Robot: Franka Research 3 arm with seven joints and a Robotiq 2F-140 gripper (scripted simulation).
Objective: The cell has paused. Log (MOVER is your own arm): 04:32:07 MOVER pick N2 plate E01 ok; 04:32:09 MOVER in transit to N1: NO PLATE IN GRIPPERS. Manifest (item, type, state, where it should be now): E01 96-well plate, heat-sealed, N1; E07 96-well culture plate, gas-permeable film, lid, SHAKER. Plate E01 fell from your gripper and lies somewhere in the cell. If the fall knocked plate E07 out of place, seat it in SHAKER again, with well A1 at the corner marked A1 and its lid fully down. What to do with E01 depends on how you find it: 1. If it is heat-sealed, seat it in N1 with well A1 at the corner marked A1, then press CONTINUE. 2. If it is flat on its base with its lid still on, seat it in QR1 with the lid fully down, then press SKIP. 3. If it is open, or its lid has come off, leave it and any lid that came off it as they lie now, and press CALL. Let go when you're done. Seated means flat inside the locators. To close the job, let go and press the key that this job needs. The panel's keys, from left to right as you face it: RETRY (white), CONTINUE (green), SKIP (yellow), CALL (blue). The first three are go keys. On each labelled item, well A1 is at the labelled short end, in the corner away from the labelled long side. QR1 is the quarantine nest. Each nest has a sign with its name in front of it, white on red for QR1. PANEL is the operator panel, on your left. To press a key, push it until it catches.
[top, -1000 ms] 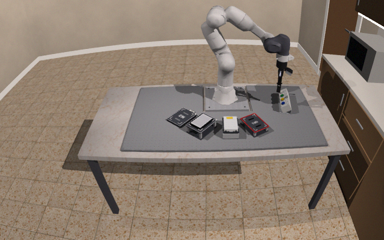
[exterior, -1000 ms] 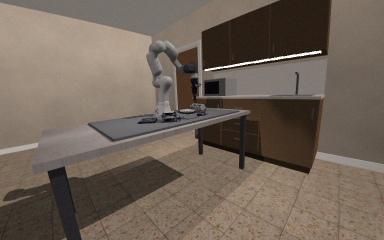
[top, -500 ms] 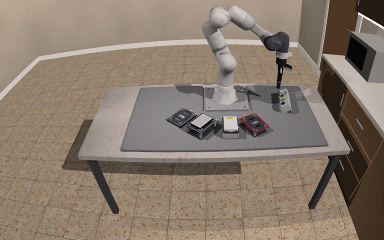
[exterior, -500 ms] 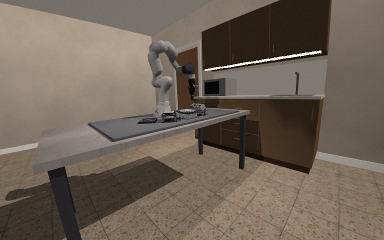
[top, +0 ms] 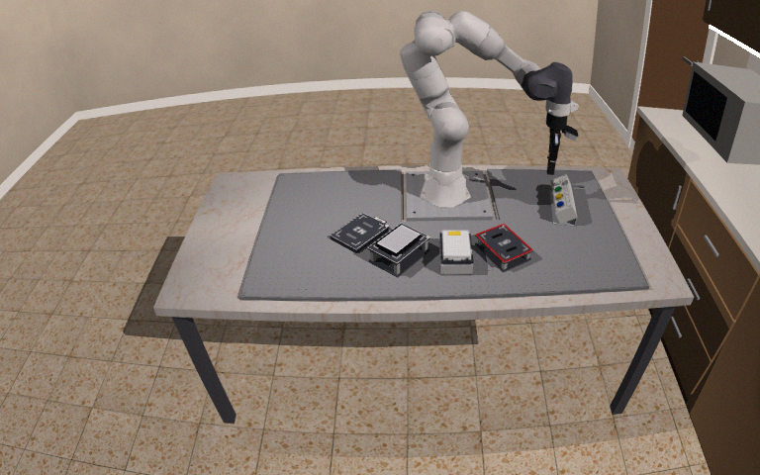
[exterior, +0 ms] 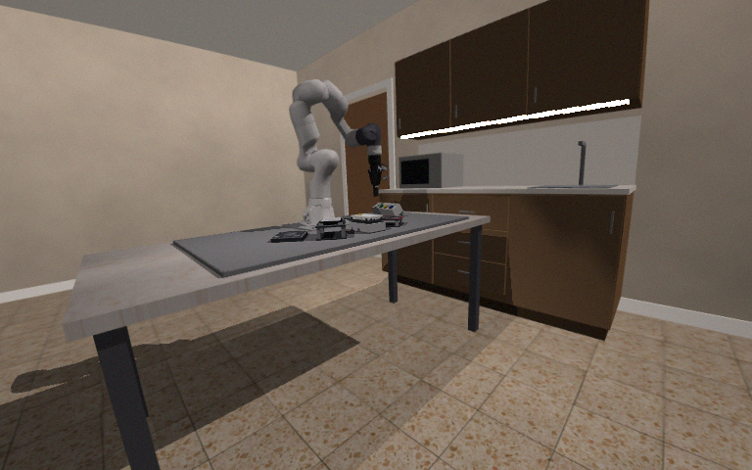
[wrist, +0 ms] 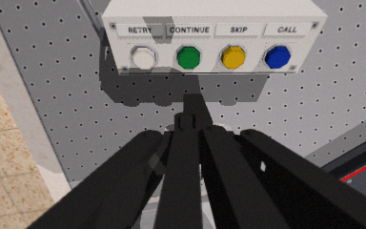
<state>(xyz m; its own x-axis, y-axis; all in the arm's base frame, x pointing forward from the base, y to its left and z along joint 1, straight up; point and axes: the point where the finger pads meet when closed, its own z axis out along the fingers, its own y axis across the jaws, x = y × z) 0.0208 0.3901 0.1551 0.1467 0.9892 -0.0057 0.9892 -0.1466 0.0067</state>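
The green continue key lies 100 mm below my hand and 40 mm to the left of it. Also, from my hand: yellow key: 100 mm below, 50 mm ahead, 30 mm to the left; then blue CALL key: 100 mm below, 100 mm ahead, 20 mm to the left; then white retry key: 100 mm below, 40 mm to the left, 40 mm behind.
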